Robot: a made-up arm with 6 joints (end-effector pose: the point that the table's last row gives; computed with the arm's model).
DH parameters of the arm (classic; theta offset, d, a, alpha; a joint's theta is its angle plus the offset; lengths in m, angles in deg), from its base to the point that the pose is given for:
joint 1: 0 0.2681 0 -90
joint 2: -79.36 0 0.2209 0
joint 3: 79.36 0 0.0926 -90
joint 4: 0 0.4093 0 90
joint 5: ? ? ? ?
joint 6: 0 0.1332 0 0
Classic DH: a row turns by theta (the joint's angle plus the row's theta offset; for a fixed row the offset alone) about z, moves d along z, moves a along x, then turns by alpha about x.
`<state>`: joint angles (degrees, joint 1 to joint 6).
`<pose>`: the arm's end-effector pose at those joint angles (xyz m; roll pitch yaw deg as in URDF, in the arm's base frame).
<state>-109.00 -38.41 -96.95 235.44 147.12 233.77</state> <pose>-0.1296 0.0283 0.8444 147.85 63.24 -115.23</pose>
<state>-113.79 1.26 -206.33 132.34 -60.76 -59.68</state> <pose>-0.0733 0.1402 0.8399 -30.28 36.80 138.71</pose>
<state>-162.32 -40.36 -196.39 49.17 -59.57 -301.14</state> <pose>0.4796 0.2861 0.5028 101.31 -8.85 147.60</pose>
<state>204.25 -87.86 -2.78 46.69 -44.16 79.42</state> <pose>-0.2456 0.0232 0.5294 -51.45 38.78 105.33</pose>
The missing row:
joint 5: 0 0 0.1044 -90
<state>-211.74 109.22 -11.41 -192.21 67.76 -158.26</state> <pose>0.3167 -0.2167 0.0609 -179.17 32.34 128.36</pose>
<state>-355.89 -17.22 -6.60 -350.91 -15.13 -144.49</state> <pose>0.3886 0.0065 0.1119 152.00 28.08 131.85</pose>
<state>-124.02 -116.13 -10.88 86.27 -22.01 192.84</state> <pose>-0.1884 -0.0174 0.5878 51.93 -20.49 -45.95</pose>
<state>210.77 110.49 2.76 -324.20 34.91 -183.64</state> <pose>0.3252 0.2000 0.2901 -34.31 -24.74 -121.17</pose>
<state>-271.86 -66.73 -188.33 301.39 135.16 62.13</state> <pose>0.1251 -0.5643 0.4865 -78.71 28.51 -34.08</pose>
